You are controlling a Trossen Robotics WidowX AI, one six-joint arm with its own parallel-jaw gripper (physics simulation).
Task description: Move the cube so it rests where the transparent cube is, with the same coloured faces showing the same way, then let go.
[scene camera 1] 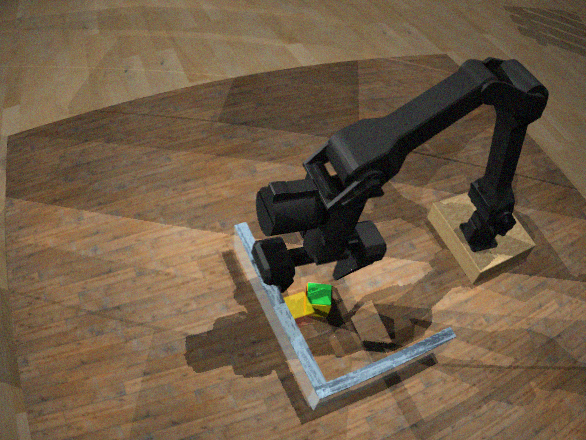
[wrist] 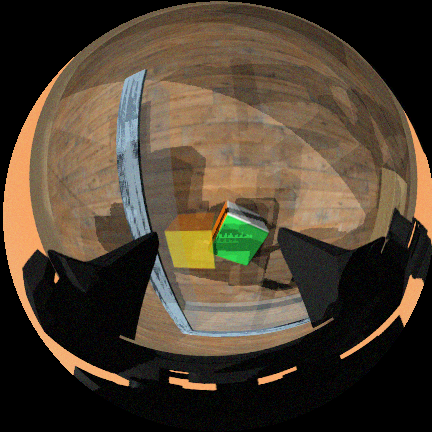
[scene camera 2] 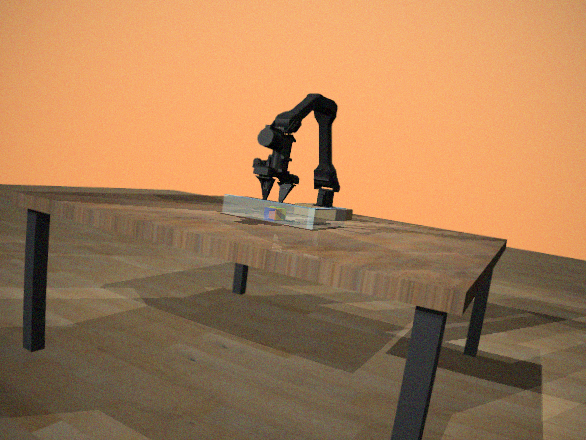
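Where they show: gripper, fingertip midpoint: (scene camera 1: 308, 284) (wrist: 218, 236); arm's base at its link origin: (scene camera 1: 478, 236) (wrist: 392, 224) (scene camera 2: 324, 206).
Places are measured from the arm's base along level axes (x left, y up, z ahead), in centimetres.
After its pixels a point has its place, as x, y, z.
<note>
The solid cube (scene camera 1: 319, 295) {5.2, -0.2, 33.6} (wrist: 242, 240) {4.5, -0.2, 33.2} lies on the table with its green face up. A yellow side shows in scene camera 1; white and orange sides show in the wrist view. The transparent cube (scene camera 1: 296, 306) {6.3, -0.2, 37.6} (wrist: 191, 249) {6.0, -0.2, 37.3} has its yellow face up, an orange side in the wrist view and a reddish side in scene camera 1. It is right beside the solid cube, between it and the long wall. In scene camera 2 the two overlap behind the clear wall. My gripper (scene camera 1: 311, 283) {3.6, 1.2, 35.1} (scene camera 2: 273, 200) {3.6, 1.2, 35.1} (wrist: 218, 236) {3.6, 1.2, 35.1} is open and empty above both cubes, fingers pointing down.
A long clear wall with a blue-grey top (scene camera 1: 300, 346) {13.9, 1.9, 39.3} (wrist: 128, 150) {-2.0, 1.8, 41.6} runs close beside the transparent cube. A shorter wall (scene camera 1: 390, 361) {19.5, 1.9, 27.2} meets it at a corner. The arm's wooden base block (scene camera 1: 452, 245) {-0.7, -2.6, 4.9} (wrist: 392, 200) {-4.0, -0.1, 5.4} stands on the other side of the solid cube.
</note>
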